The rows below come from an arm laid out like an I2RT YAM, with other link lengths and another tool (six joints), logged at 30 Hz.
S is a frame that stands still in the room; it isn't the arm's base.
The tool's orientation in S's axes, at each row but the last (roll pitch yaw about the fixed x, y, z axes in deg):
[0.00 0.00 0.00]
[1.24 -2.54 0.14]
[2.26 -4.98 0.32]
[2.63 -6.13 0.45]
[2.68 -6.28 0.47]
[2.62 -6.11 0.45]
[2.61 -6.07 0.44]
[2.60 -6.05 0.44]
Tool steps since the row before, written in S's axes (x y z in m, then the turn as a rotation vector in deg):
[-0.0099 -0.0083 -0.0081 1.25 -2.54 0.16]
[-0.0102 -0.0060 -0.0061 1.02 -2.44 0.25]
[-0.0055 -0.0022 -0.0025 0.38 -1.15 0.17]
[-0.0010 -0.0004 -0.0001 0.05 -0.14 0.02]
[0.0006 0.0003 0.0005 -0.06 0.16 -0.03]
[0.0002 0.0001 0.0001 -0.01 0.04 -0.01]
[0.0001 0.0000 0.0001 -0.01 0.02 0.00]
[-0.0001 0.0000 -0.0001 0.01 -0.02 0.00]
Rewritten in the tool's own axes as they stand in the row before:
[-0.0099 -0.0083 -0.0081 1.25 -2.54 0.16]
[-0.0105 -0.0061 -0.0055 1.02 -2.44 0.26]
[-0.0057 -0.0022 -0.0019 0.39 -1.15 0.18]
[-0.0010 -0.0004 0.0000 0.05 -0.14 0.02]
[0.0007 0.0003 0.0004 -0.06 0.16 -0.03]
[0.0002 0.0001 0.0001 -0.01 0.04 -0.01]
[0.0001 0.0000 0.0001 -0.01 0.02 0.00]
[-0.0001 0.0000 -0.0001 0.01 -0.02 0.00]

